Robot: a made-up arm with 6 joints. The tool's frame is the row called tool.
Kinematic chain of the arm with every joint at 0, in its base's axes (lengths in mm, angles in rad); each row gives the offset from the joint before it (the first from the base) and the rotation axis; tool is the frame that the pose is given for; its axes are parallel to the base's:
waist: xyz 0 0 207.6 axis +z
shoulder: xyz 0 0 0 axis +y
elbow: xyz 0 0 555.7 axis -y
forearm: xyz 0 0 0 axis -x
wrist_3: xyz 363.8 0 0 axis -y
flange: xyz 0 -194.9 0 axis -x
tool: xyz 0 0 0
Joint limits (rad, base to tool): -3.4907..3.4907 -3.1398..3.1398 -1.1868..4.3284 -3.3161..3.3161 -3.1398..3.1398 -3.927..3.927
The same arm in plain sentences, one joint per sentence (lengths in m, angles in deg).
The arm has six revolute joints in a row. What follows holds with every joint at zero, and every direction is one of the base frame's. The first joint sits 0.2076 m along +z from the base frame's origin and rotates about +z, from -200 to 200 deg. The second joint sits at the same point as the first joint and rotates about +y, from -179.9 to 179.9 deg. The third joint sits 0.5557 m along +z from the second joint and rotates about -y, from -68 to 248 deg. The fourth joint sits at the same point as the third joint and rotates about -x, from -190 to 190 deg. The fifth joint sits 0.3638 m along +x from the fourth joint and rotates about -y, from -179.9 to 179.9 deg. The sixth joint sits 0.1949 m along -y from the fifth joint and rotates about -x, from -225 to 225 deg. The tool frame, which is the frame that the pose is given for, sits at the same point as the sixth joint; its axes are parallel to the base frame's.
